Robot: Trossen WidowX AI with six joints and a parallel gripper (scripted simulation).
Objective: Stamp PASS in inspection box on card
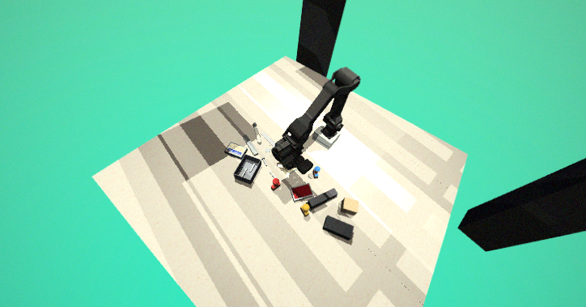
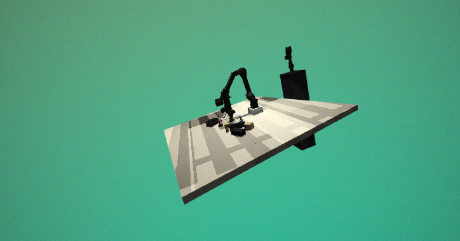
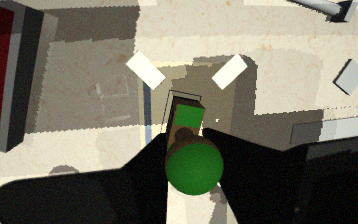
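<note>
Right now the green-knobbed stamp is right at my gripper tip. From my gripper tip the other things lie so: blue-knobbed stamp 60 mm behind, 100 mm to the left; then pale card 10 mm behind, 10 mm to the right, 30 mm below; then red-knobbed stamp 120 mm ahead, 30 mm to the left.
</note>
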